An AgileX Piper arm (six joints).
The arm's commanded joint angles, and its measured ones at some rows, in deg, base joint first. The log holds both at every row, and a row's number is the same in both.
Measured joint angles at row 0:
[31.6 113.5 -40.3 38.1 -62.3 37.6]
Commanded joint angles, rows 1 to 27:
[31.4 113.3 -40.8 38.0 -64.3 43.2]
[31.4 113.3 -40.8 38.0 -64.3 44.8]
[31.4 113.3 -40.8 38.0 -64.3 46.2]
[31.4 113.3 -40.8 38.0 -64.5 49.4]
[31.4 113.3 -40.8 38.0 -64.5 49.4]
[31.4 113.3 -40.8 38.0 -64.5 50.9]
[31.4 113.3 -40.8 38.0 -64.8 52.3]
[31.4 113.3 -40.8 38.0 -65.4 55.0]
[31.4 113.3 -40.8 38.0 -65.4 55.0]
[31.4 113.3 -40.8 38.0 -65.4 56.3]
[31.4 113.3 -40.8 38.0 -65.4 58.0]
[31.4 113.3 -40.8 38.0 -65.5 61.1]
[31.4 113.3 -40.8 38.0 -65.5 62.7]
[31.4 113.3 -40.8 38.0 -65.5 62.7]
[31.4 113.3 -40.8 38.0 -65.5 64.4]
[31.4 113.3 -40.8 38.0 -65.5 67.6]
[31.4 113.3 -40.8 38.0 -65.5 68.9]
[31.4 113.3 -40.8 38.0 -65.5 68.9]
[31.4 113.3 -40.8 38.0 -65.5 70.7]
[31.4 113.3 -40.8 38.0 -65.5 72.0]
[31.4 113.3 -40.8 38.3 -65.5 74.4]
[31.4 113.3 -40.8 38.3 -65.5 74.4]
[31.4 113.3 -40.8 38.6 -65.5 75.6]
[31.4 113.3 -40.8 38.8 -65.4 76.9]
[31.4 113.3 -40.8 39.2 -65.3 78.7]
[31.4 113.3 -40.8 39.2 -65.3 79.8]
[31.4 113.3 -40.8 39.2 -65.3 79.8]
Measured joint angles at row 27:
[31.6 113.8 -40.2 39.0 -63.0 76.3]
